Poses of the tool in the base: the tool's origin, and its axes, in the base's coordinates. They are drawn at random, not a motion.
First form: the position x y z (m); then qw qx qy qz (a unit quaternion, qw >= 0).
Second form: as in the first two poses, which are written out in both.
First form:
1: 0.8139 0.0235 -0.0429 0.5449 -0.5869 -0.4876 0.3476
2: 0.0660 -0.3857 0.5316 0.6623 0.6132 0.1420 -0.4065
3: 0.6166 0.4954 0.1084 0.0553 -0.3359 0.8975 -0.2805
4: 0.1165 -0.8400 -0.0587 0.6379 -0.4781 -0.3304 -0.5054
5: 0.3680 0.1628 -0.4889 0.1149 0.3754 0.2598 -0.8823
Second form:
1: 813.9 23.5 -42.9 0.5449 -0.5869 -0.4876 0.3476
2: 66.0 -385.7 531.6 0.6623 0.6132 0.1420 -0.4065
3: 616.6 495.4 108.4 0.0553 -0.3359 0.8975 -0.2805
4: 116.5 -840.0 -58.7 0.6379 -0.4781 -0.3304 -0.5054
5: 368.0 162.8 -488.9 0.1149 0.3754 0.2598 -0.8823
